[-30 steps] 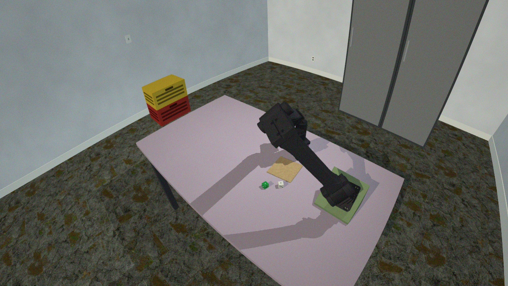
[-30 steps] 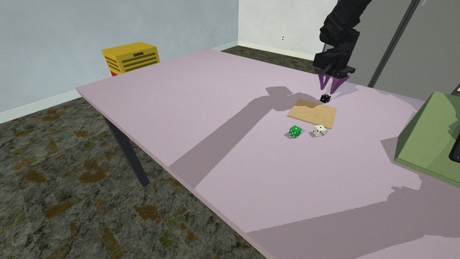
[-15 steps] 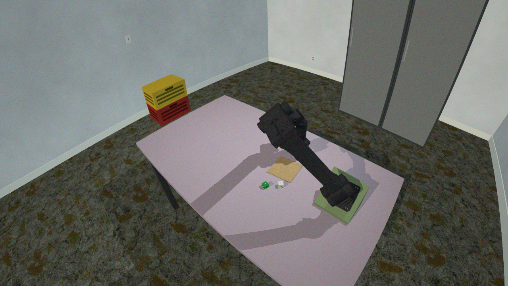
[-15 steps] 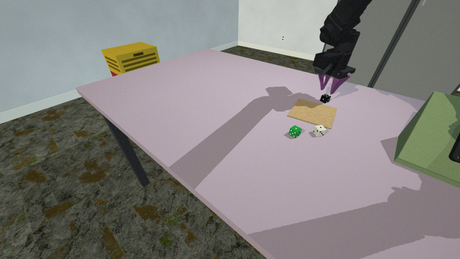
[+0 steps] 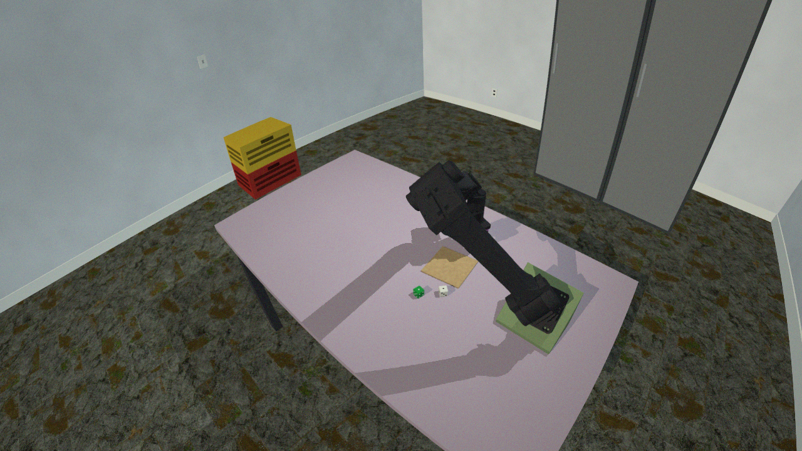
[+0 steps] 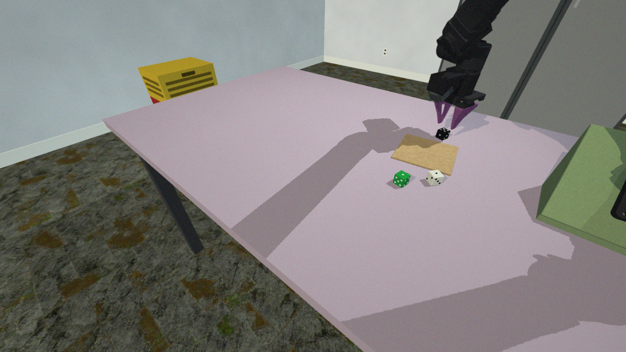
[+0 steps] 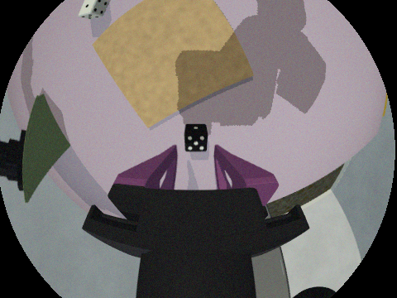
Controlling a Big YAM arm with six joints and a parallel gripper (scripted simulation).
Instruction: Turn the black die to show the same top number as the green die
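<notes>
Right now my hand is 3 cm above the black die. From my hand the other things lie so: green die: 27 cm to the left, 3 cm below, 1 cm ahead; white die: 22 cm to the left, 4 cm behind, 3 cm below; tan mat: 11 cm to the left, 4 cm below, 1 cm ahead.
</notes>
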